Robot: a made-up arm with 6 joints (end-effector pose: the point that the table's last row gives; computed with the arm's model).
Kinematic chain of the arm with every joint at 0, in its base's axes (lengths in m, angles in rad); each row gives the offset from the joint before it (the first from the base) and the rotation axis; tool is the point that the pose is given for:
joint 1: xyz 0 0 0.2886 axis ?
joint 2: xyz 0 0 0 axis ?
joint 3: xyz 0 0 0.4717 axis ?
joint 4: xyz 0 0 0 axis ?
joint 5: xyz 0.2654 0 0 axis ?
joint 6: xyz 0 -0.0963 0 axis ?
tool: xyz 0 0 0
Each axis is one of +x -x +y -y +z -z.
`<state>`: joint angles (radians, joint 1 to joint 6).
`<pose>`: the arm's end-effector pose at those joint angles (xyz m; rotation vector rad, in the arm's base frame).
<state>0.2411 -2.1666 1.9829 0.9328 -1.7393 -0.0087</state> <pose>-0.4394 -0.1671 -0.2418 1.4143 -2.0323 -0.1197</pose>
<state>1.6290 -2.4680 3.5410 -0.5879 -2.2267 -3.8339</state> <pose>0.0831 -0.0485 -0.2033 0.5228 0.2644 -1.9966</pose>
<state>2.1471 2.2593 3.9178 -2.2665 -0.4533 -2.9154</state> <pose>-0.2777 0.3140 0.2597 1.1590 -1.7313 0.4845</pose>
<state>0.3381 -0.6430 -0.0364 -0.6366 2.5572 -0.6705</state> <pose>-0.0046 -0.0837 0.7704 -0.9738 2.8169 -0.1660</pose>
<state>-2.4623 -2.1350 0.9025 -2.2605 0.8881 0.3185</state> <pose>0.5480 0.3637 0.1378 -0.7621 -1.3555 0.7452</pose>
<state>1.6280 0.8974 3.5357 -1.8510 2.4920 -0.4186</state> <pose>-0.0369 0.1791 0.7918 -1.6319 -0.6614 0.9328</pose>
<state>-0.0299 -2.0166 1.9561 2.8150 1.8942 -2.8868</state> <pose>-0.5787 0.1086 -0.1317 -0.5722 -2.0653 -0.2002</pose>
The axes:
joint 1: +z
joint 2: +y
joint 3: -y
joint 4: -x
joint 5: -y
joint 6: -x

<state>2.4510 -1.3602 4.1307 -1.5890 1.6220 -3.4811</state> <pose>0.2636 -0.2201 0.1306 -1.8782 -0.8456 0.4980</pose>
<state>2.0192 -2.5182 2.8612 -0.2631 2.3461 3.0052</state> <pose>0.1405 -0.0776 -0.3184 -1.0933 -1.3618 -0.7360</pose>
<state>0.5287 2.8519 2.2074 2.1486 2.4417 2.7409</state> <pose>0.3149 0.2448 -0.2584 -0.1219 -2.9255 -0.5209</pose>
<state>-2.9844 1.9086 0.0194 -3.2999 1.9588 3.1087</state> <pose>-0.3568 -0.1528 -0.1245 -2.8748 -0.0010 -1.0542</pose>
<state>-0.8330 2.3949 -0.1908 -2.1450 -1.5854 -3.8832</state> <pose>0.0739 -0.0035 -0.1290 1.5207 0.6642 -0.0926</pose>
